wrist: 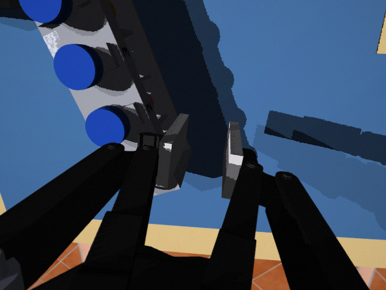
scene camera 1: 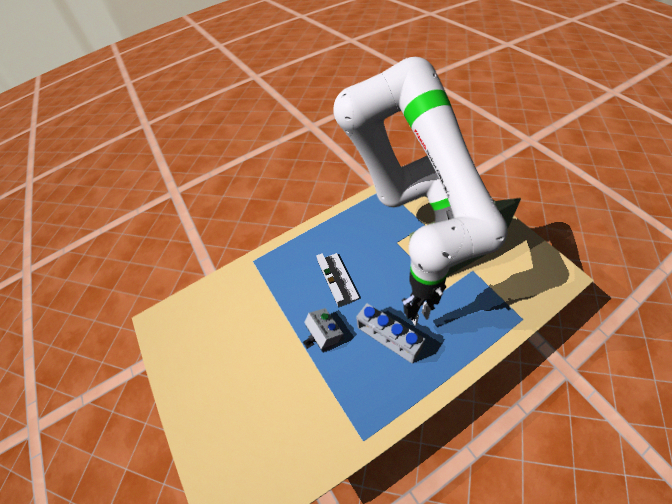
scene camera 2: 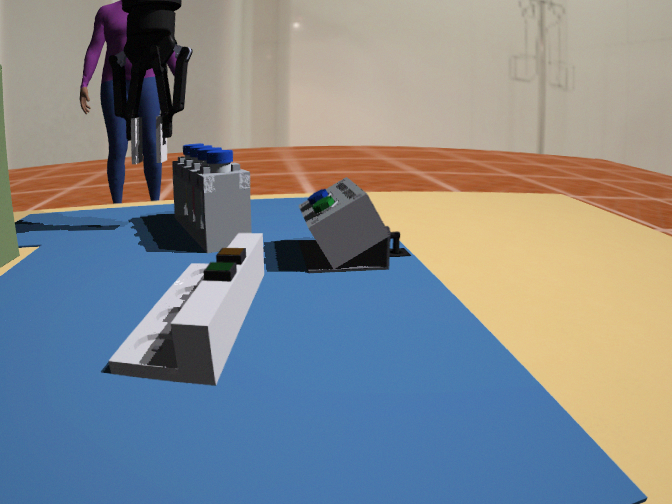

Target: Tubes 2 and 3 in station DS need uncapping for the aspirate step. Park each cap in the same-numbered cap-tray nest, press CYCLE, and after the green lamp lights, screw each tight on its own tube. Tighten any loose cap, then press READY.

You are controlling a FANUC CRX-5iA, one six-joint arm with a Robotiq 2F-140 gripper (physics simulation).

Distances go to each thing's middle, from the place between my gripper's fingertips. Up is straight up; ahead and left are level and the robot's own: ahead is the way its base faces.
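Grey button box (scene camera 2: 349, 234): 6 cm below my hand, 29 cm ahead, 16 cm to the right.
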